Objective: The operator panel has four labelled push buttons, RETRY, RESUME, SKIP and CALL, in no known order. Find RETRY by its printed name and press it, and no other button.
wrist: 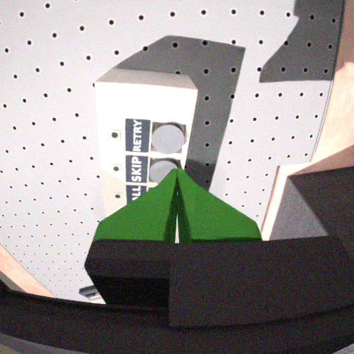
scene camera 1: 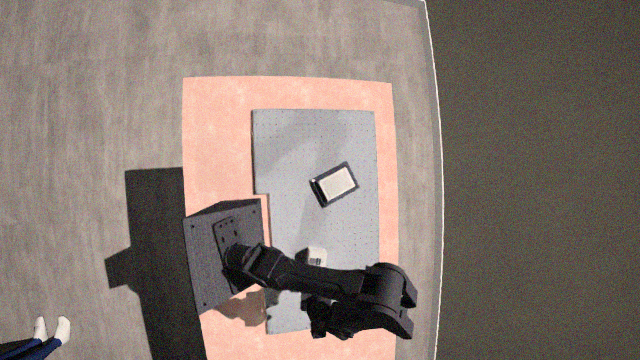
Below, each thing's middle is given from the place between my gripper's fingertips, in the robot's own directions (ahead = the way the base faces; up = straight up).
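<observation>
The white operator panel (wrist: pixel 129 103) has my gripper 40 mm short of it right now, and I'm also 60 mm above that panel and 20 mm to the right of it.
</observation>
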